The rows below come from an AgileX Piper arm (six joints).
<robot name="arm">
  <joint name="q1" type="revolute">
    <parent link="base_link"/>
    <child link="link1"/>
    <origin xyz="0 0 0.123" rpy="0 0 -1.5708"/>
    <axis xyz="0 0 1"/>
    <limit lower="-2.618" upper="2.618"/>
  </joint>
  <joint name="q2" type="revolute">
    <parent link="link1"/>
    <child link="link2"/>
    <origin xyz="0 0 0" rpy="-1.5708 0 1.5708"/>
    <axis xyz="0 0 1"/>
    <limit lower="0" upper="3.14"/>
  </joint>
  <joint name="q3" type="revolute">
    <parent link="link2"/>
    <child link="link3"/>
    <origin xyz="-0.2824 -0.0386 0"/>
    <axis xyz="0 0 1"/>
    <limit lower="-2.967" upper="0"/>
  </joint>
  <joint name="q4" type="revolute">
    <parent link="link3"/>
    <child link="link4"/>
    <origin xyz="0.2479 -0.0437 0" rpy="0.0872 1.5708 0"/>
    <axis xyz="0 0 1"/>
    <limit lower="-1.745" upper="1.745"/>
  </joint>
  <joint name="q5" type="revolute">
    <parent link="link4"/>
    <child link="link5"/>
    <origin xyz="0 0 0" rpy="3.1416 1.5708 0"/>
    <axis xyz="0 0 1"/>
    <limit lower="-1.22" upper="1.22"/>
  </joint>
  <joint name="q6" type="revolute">
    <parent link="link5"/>
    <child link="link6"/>
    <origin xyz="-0.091 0 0" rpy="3.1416 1.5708 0"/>
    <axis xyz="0 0 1"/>
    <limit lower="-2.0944" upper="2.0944"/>
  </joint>
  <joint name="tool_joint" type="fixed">
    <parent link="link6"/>
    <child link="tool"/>
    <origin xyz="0 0 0" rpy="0 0 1.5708"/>
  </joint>
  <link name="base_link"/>
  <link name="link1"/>
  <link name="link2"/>
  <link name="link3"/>
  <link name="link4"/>
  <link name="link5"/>
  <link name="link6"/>
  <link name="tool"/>
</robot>
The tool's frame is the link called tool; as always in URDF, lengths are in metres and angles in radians.
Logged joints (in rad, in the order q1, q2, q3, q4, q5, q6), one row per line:
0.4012 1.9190 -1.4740 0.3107 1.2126 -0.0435
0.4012 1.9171 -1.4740 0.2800 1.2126 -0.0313
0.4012 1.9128 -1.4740 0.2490 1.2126 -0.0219
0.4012 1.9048 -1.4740 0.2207 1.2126 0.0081
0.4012 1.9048 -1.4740 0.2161 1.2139 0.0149
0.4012 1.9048 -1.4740 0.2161 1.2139 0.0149
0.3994 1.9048 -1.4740 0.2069 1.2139 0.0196
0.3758 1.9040 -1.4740 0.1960 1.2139 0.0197
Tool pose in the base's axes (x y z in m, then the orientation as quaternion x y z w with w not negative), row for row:
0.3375 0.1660 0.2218 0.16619 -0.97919 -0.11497 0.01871
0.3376 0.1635 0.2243 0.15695 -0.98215 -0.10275 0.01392
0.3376 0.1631 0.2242 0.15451 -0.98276 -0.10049 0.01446
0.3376 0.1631 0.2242 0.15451 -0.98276 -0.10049 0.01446
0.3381 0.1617 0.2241 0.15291 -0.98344 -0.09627 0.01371
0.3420 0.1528 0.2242 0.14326 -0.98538 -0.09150 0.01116
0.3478 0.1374 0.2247 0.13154 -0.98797 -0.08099 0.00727
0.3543 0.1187 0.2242 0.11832 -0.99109 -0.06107 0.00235
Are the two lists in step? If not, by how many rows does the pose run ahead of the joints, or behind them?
The pose runs 2 rows ahead of the joints: the pose in row i belongs to the joints in row i + 2.
